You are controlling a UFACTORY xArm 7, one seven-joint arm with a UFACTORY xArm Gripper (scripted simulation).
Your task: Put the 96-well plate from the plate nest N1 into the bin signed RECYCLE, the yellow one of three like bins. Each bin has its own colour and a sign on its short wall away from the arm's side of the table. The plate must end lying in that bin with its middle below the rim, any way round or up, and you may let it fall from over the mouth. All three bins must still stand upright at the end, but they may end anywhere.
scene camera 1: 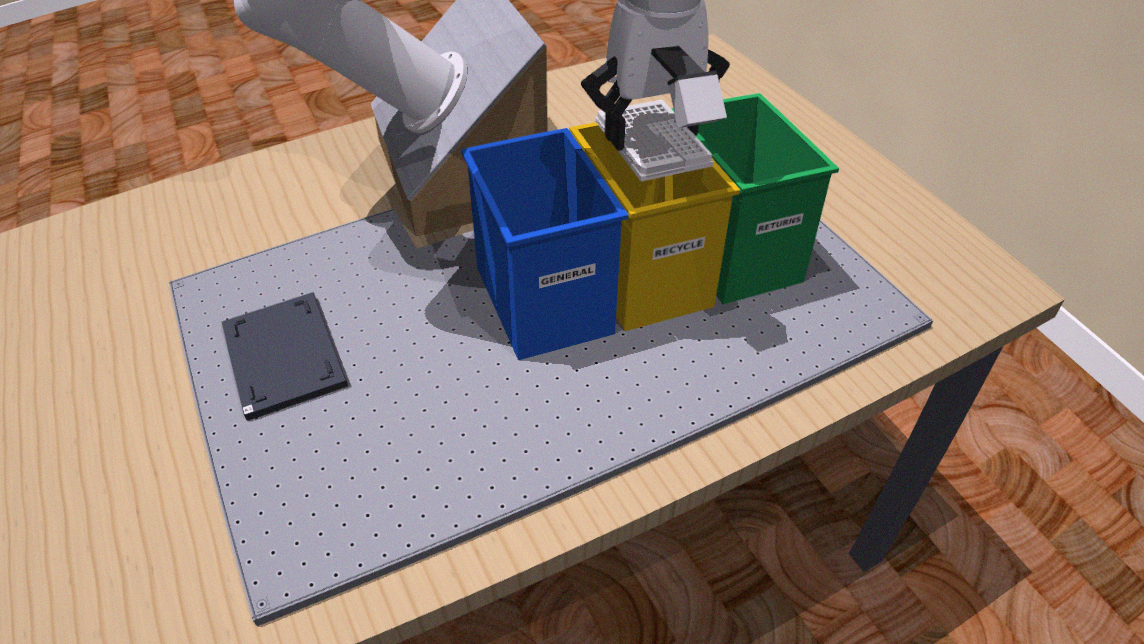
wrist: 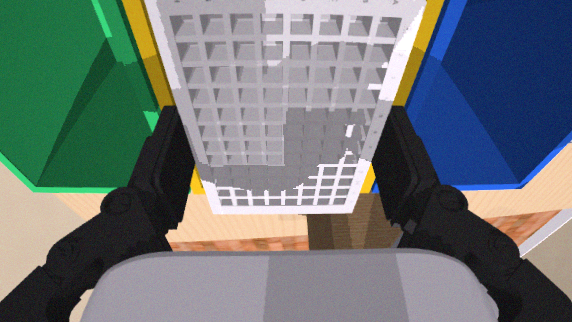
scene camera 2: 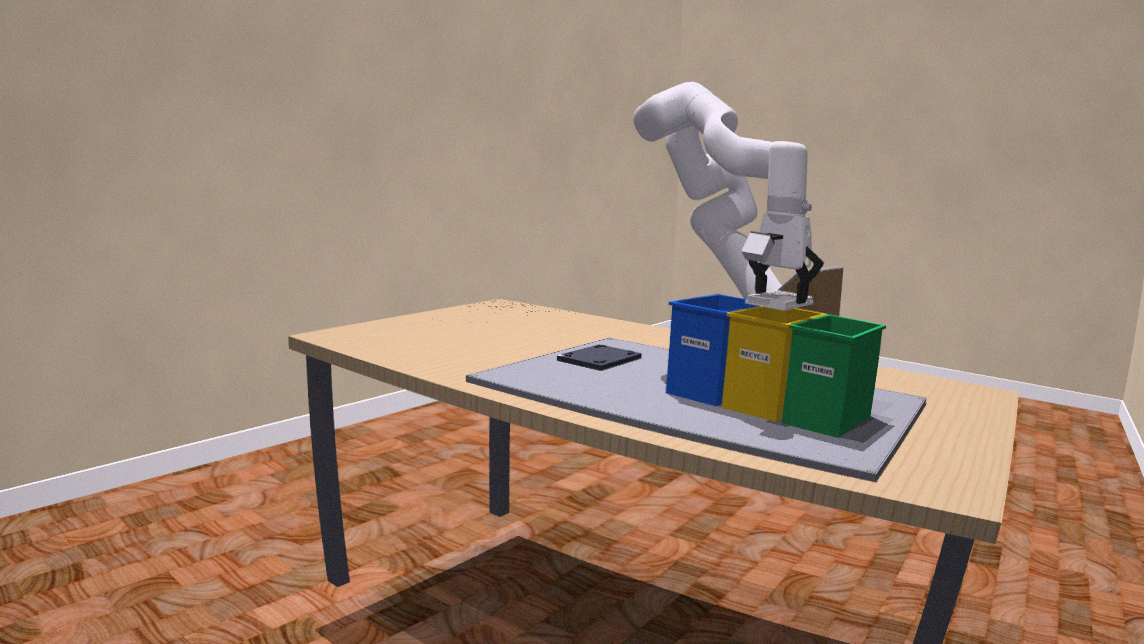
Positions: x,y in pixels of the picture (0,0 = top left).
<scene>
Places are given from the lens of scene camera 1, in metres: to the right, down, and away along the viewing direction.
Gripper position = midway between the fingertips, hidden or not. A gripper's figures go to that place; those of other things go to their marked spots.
gripper [scene camera 1: 652,136]: 0.09, -0.21, 0.90
white 96-well plate [scene camera 1: 655,147]: 0.09, -0.19, 0.88
</scene>
